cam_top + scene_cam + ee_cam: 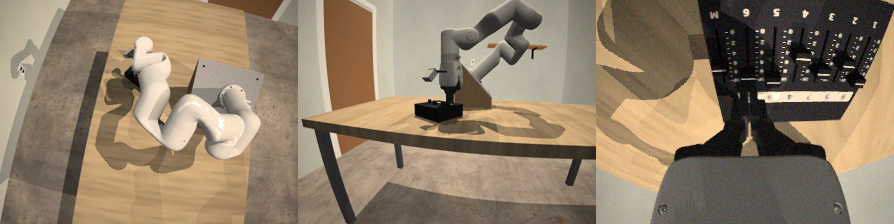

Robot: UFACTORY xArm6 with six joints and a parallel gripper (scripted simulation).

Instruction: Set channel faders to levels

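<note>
Now: the channel 6 fader cap 20 mm below my hand, 20 mm ahead of it and 10 mm to the right of it. Round my hand: master fader cap: 40 mm ahead, 20 mm below, 10 mm to the left; channel 4 fader cap: 60 mm to the right, 20 mm below, 20 mm ahead.
</note>
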